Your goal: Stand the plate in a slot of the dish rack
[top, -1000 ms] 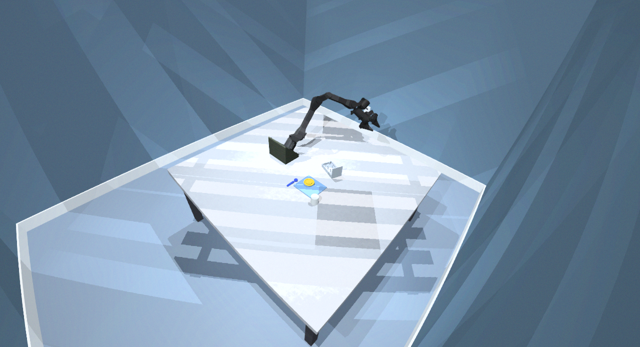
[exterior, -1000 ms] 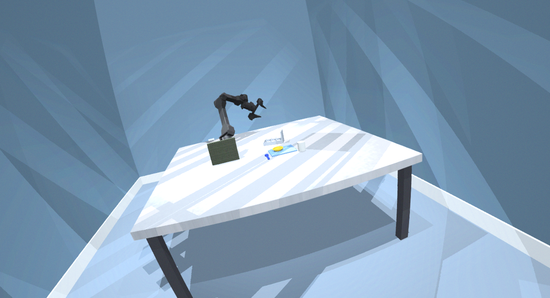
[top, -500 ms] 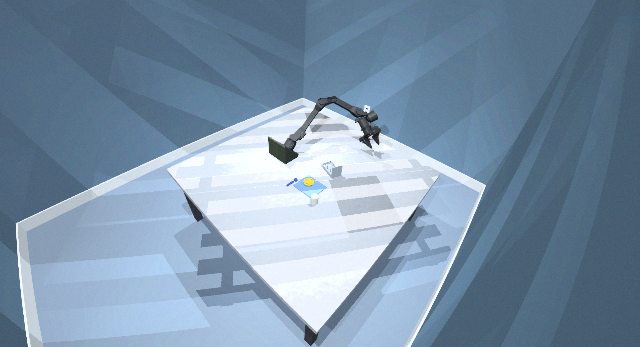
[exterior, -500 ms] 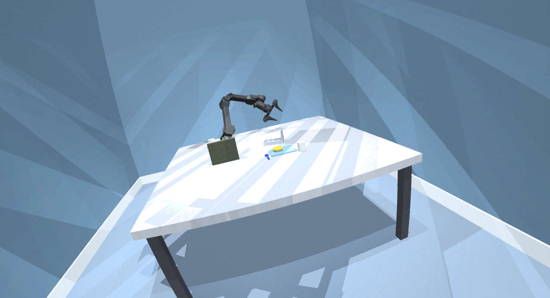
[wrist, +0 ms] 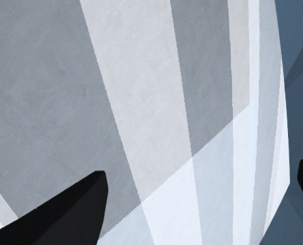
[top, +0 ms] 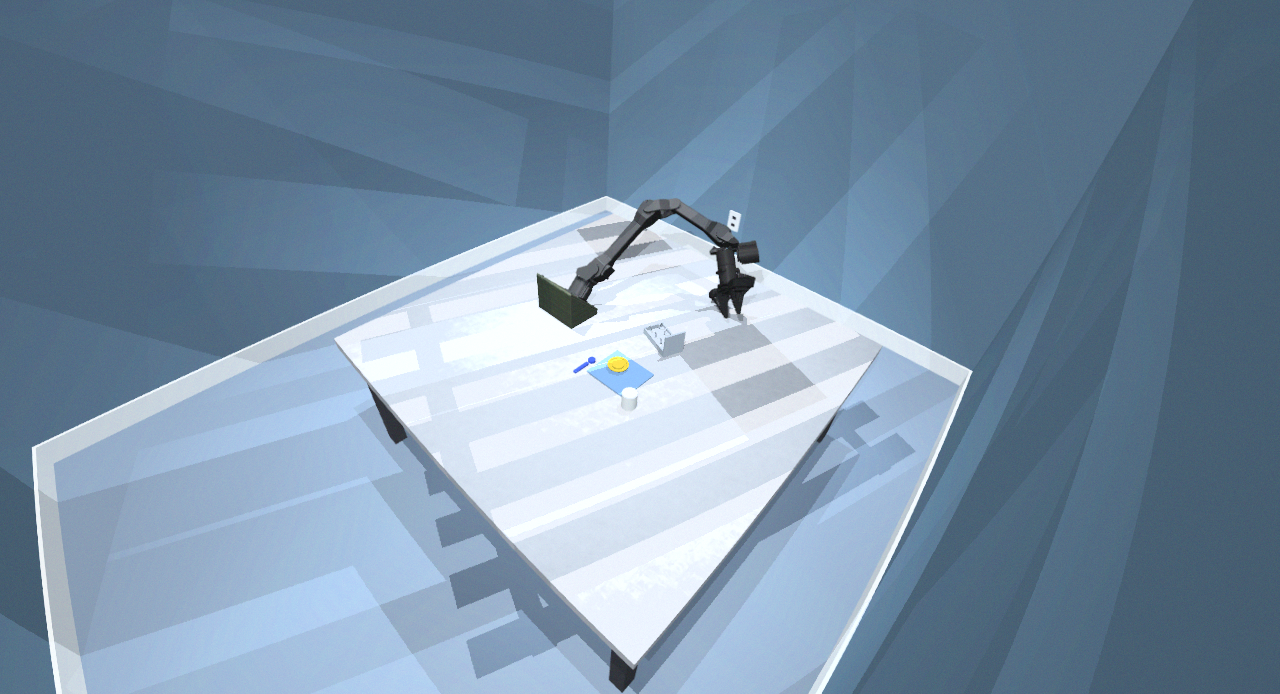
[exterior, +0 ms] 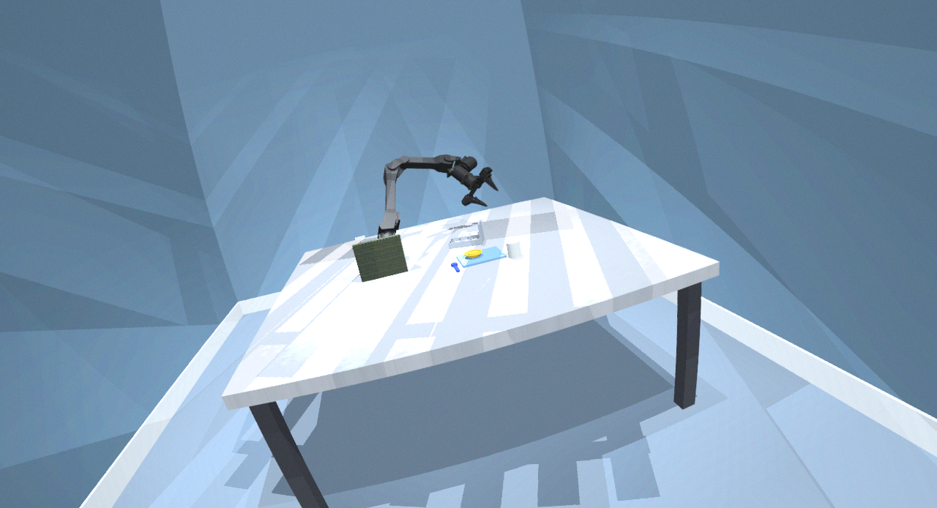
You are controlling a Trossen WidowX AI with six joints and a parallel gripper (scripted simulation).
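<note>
The yellow plate is 19 cm behind my gripper tip, 31 cm to the right of it and 12 cm below it. Round my gripper tip: white cup (7 cm behind, 39 cm to the right, 11 cm below); grey dish rack (17 cm behind, 11 cm to the right, 11 cm below); light blue mat (17 cm behind, 32 cm to the right, 13 cm below).
</note>
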